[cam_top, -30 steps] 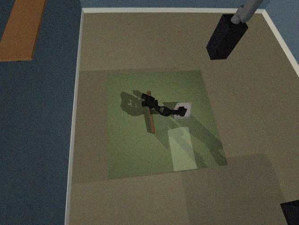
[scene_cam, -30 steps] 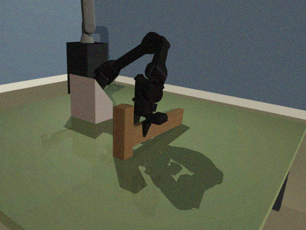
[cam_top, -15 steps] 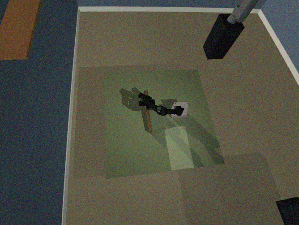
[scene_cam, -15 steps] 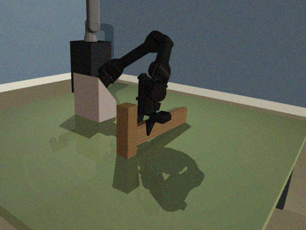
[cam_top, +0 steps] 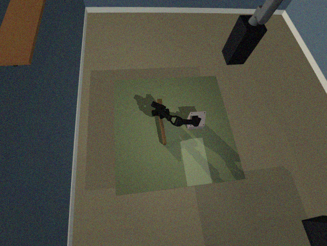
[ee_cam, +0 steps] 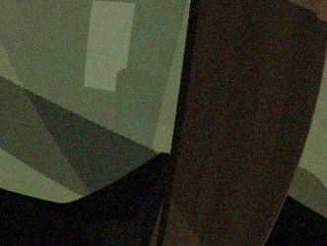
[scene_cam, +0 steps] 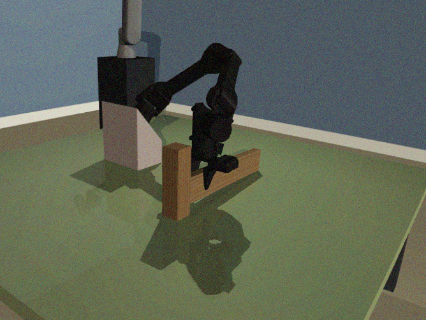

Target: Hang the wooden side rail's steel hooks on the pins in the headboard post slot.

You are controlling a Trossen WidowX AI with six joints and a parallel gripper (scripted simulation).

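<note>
Now: the wooden headboard post 100 mm to the right of my gripper tip and 40 mm above it.
</note>
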